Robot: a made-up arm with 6 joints.
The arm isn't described. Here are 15 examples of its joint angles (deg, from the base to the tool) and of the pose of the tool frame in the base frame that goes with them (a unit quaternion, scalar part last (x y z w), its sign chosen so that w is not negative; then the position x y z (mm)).
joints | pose
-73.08 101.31 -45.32 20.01 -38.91 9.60 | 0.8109 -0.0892 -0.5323 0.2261 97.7 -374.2 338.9
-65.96 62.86 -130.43 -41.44 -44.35 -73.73 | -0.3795 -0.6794 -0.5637 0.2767 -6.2 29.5 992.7
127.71 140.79 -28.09 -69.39 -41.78 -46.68 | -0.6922 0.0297 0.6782 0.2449 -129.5 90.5 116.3
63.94 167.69 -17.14 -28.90 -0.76 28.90 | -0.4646 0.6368 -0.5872 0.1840 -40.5 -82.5 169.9
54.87 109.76 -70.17 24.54 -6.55 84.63 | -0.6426 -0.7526 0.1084 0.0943 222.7 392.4 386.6
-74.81 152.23 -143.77 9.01 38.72 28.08 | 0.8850 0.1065 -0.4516 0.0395 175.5 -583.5 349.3
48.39 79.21 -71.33 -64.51 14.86 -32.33 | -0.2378 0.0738 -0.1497 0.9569 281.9 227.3 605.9
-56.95 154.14 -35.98 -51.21 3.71 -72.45 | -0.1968 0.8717 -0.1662 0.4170 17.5 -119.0 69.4
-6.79 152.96 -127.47 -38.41 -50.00 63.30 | 0.6256 0.4596 0.1025 0.6220 610.2 -35.8 344.3
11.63 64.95 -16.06 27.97 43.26 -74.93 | -0.1395 0.8016 -0.2115 0.5415 120.7 50.7 327.7
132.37 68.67 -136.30 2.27 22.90 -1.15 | 0.1879 0.5717 0.7410 0.2979 -93.3 61.6 965.6
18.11 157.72 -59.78 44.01 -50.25 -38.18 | 0.2576 0.5151 -0.5828 0.5733 282.0 45.0 39.7
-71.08 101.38 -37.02 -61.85 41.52 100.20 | -0.6639 -0.0106 0.6930 0.2808 -2.1 -251.2 273.2
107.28 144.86 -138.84 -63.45 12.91 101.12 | 0.1501 0.8601 0.2463 0.4207 -170.8 598.8 435.7
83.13 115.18 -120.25 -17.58 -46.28 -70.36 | 0.2837 -0.1759 0.3468 0.8765 40.2 489.4 718.7
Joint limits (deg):
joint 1: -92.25..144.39
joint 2: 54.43..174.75
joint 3: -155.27..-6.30
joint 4: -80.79..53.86
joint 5: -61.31..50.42
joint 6: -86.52..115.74
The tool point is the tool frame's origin. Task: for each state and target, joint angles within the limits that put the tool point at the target. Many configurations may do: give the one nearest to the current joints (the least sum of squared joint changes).
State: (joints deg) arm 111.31 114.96 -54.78 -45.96 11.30 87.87
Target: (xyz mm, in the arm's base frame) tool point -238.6 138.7 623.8
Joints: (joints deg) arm 144.39 54.43 -57.38 -28.13 7.77 91.72
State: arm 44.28 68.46 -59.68 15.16 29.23 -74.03
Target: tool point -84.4 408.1 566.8
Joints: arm 97.35 90.70 -81.95 23.71 22.49 -75.32
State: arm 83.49 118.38 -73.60 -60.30 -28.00 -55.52
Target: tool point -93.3 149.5 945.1
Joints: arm 108.49 72.69 -116.39 -59.55 -39.07 -57.46
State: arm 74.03 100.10 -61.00 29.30 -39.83 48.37
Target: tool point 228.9 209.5 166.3
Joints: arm 41.45 128.54 -43.91 32.70 -39.49 46.16
